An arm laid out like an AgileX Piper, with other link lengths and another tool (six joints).
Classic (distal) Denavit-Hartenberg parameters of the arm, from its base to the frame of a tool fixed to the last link. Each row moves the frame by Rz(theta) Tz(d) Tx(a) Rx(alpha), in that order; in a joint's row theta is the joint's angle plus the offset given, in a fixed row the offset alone. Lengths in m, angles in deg.
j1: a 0; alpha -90; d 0.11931; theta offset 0
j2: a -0.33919; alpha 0; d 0; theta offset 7.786
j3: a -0.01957; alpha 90; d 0; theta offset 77.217
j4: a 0; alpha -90; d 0.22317; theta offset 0
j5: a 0; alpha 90; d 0; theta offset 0
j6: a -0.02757; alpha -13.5; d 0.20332; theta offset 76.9
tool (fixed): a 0; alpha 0; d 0.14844; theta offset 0
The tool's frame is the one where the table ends.
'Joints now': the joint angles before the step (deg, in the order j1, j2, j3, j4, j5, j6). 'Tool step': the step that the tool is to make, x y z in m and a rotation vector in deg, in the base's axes. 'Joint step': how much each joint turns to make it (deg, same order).
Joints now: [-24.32 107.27 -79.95 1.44 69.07 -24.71]
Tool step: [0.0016 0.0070 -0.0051 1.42 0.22 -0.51]
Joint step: [0.00 0.78 -0.01 1.30 0.01 0.01]
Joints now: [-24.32 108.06 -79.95 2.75 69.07 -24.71]
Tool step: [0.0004 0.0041 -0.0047 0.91 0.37 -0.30]
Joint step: [-0.01 0.72 0.00 0.74 0.00 0.00]
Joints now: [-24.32 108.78 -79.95 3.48 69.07 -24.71]
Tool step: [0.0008 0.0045 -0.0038 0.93 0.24 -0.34]
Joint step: [0.00 0.60 -0.01 0.82 0.01 0.01]
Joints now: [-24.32 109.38 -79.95 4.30 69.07 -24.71]
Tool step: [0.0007 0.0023 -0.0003 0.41 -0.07 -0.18]
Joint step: [0.00 0.07 0.00 0.44 0.04 0.00]
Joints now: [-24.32 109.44 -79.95 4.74 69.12 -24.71]
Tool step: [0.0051 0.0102 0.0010 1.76 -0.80 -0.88]
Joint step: [0.00 -0.01 0.02 2.13 -0.02 0.00]
